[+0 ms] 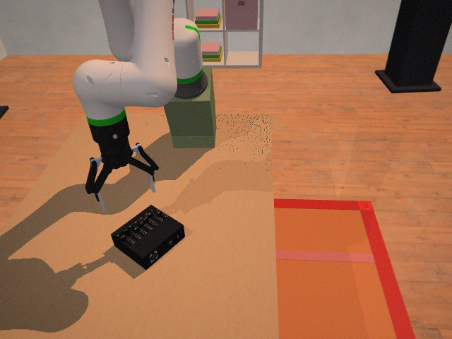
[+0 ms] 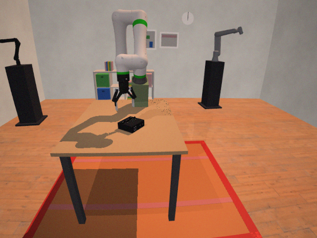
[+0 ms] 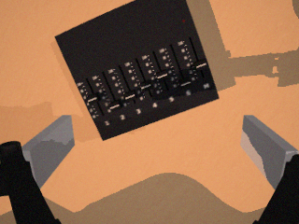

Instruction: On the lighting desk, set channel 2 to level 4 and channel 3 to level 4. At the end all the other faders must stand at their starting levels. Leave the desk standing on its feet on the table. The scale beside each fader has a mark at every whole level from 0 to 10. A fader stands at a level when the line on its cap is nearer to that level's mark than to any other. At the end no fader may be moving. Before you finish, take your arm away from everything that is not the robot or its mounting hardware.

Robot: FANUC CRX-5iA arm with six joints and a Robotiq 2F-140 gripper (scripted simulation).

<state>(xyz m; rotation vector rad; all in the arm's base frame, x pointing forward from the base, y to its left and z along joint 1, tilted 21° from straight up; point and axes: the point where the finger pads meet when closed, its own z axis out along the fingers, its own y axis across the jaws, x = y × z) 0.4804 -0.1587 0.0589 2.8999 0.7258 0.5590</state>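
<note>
Now: hand 10 cm above the channel 2 fader cap, 4 cm to the right of it and 3 cm past it. From my hand the other things lie so: channel 1 fader cap 10 cm below, 7 cm to the left, 3 cm behind; channel 6 fader cap 10 cm below, 4 cm ahead, 2 cm to the right; channel 3 fader cap 10 cm below, 3 cm to the left, 1 cm behind.
</note>
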